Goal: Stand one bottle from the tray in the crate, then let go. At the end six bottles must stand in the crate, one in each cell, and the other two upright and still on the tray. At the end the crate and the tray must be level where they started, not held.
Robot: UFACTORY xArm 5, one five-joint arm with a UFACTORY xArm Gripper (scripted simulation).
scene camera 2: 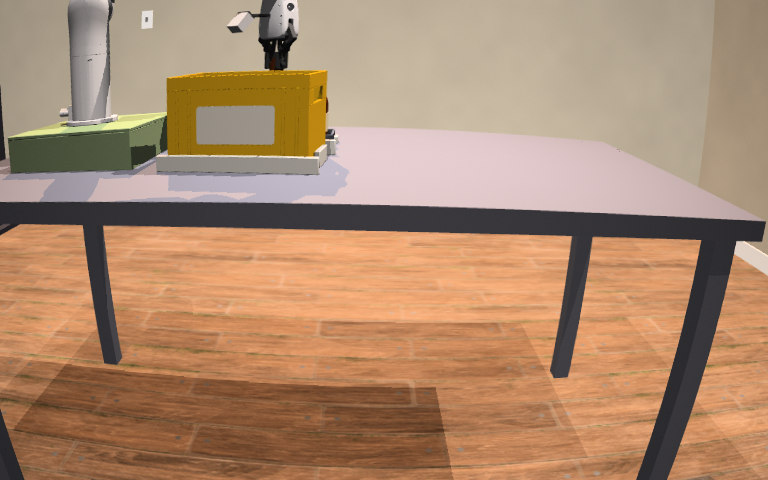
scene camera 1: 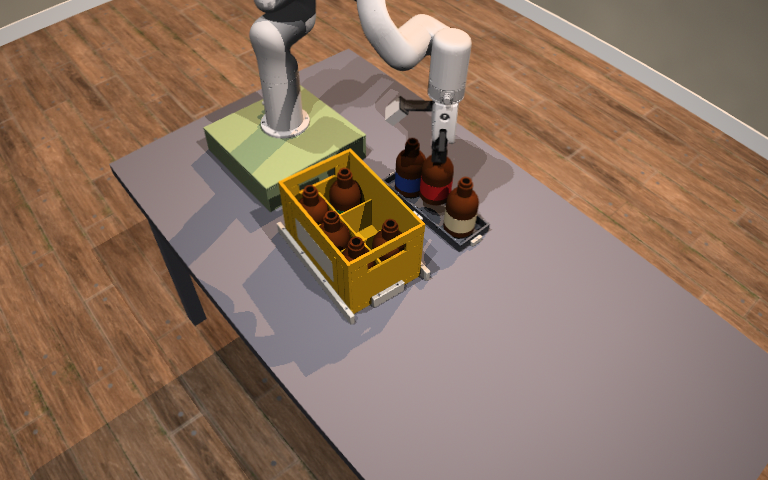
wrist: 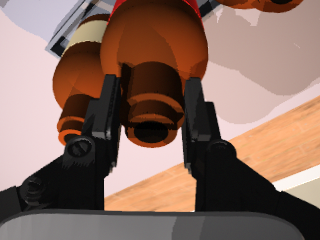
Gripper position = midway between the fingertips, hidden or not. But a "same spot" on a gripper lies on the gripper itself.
Labels:
my gripper: scene camera 2; scene camera 1 438, 155; wrist
same spot on my gripper: point(scene camera 2: 281, 57) = point(wrist: 89, 119)

